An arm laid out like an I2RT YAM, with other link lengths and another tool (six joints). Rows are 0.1 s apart.
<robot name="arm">
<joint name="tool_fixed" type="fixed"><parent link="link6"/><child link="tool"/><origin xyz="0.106 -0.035 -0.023" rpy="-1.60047 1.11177 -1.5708"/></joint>
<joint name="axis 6" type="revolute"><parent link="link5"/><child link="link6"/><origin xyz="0.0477 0 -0.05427" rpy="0 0 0"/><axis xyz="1 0 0"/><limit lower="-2.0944" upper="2.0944"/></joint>
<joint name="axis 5" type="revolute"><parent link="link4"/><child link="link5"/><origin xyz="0.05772 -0.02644 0.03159" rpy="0 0 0"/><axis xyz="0 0 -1"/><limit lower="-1.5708" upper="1.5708"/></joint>
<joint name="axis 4" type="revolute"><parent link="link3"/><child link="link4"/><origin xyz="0.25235 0.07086 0.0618" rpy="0 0 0"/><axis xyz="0 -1 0"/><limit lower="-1.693" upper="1.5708"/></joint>
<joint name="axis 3" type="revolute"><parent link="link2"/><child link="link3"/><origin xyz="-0.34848 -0.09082 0" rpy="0 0 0"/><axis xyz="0 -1 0"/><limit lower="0" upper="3.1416"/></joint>
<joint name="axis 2" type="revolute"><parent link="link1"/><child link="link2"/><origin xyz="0.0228 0.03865 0.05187" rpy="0 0 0"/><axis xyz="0 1 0"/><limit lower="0" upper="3.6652"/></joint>
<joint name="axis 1" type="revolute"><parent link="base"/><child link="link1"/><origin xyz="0 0 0.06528" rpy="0 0 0"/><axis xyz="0 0 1"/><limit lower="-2.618" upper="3.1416"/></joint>
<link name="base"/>
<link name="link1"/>
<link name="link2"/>
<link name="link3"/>
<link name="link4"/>
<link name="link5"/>
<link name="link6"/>
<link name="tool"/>
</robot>
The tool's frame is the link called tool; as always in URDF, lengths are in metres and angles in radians.
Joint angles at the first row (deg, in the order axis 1, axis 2, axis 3, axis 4, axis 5, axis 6):
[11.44 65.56 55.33 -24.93 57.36 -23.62]
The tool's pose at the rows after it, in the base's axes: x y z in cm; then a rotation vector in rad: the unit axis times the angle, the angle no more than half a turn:
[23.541, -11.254, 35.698, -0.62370, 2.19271, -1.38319]
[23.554, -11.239, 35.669, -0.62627, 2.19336, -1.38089]
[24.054, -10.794, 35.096, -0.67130, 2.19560, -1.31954]
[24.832, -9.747, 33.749, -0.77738, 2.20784, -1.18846]
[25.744, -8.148, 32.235, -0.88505, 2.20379, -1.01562]
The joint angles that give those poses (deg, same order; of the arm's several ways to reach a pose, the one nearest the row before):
[11.44 65.58 55.33 -27.55 54.76 -22.30]
[11.44 65.58 55.33 -27.62 54.63 -22.31]
[11.44 65.58 55.33 -28.08 51.40 -22.30]
[11.44 65.58 55.33 -29.98 44.49 -22.35]
[11.46 65.58 55.33 -31.33 35.81 -22.30]

